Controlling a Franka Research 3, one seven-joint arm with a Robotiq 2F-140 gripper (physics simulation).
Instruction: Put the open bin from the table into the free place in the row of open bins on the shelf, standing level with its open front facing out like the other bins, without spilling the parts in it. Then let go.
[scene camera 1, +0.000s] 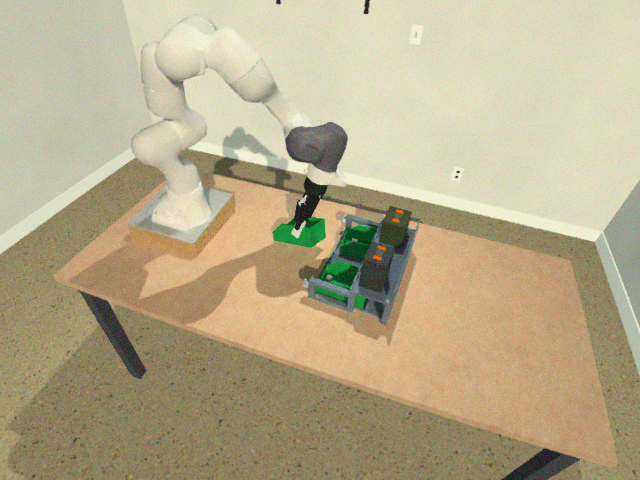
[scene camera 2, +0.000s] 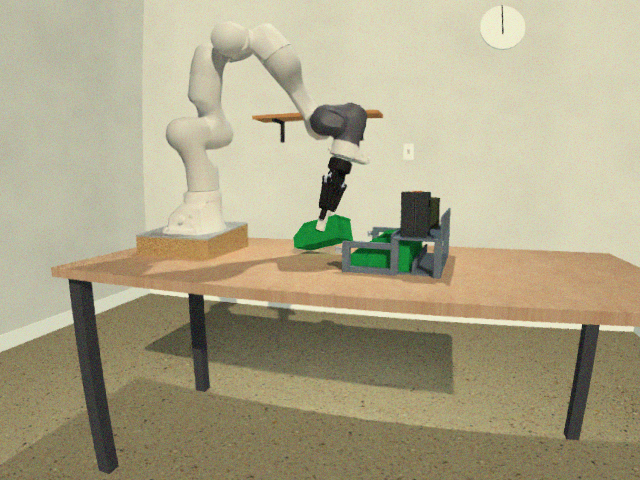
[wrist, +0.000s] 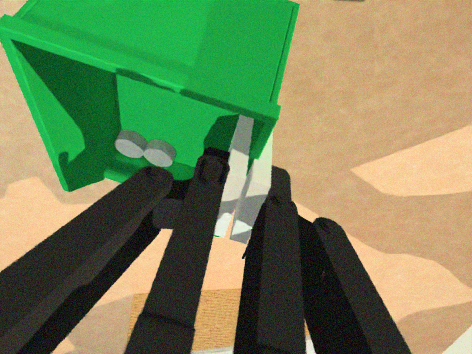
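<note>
The green open bin (scene camera 1: 313, 237) (scene camera 2: 338, 233) (wrist: 150, 35) is held low over the table, left of the shelf. It is tilted, its open front end lower and facing the robot's base. Two grey round parts (wrist: 145, 147) lie inside it. My gripper (scene camera 1: 296, 231) (scene camera 2: 321, 224) (wrist: 248, 140) is shut on a side wall of the bin, one finger inside and one outside. The grey shelf (scene camera 1: 353, 300) (scene camera 2: 394, 258) holds green open bins in its lower row, one at the near end (scene camera 1: 338, 274) and one farther back (scene camera 1: 356, 242). I cannot make out the free place clearly.
Two dark boxes (scene camera 1: 375, 268) (scene camera 1: 395, 227) with orange marks stand on the shelf's upper level, behind the bin row. Small pegs stick out at the shelf's front corners. The robot's base block (scene camera 1: 206, 240) (scene camera 2: 222, 248) is at the left of the wooden table (scene camera 1: 465, 335) (scene camera 2: 516, 279).
</note>
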